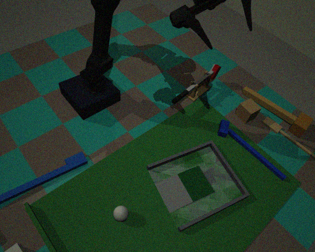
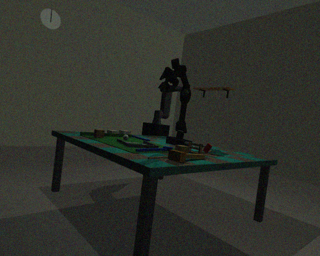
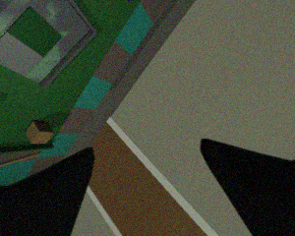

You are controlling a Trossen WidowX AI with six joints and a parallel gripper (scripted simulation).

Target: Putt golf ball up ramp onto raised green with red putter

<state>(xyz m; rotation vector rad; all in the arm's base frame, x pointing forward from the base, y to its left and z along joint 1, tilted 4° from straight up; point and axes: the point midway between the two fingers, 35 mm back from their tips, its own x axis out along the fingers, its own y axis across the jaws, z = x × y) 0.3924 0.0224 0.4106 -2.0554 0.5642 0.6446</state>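
My gripper tip is 400 mm above the red putter, 260 mm to the right of it and 150 mm past it. From my gripper tip the other things lie so: white golf ball: 430 mm below, 300 mm to the right, 10 mm behind.
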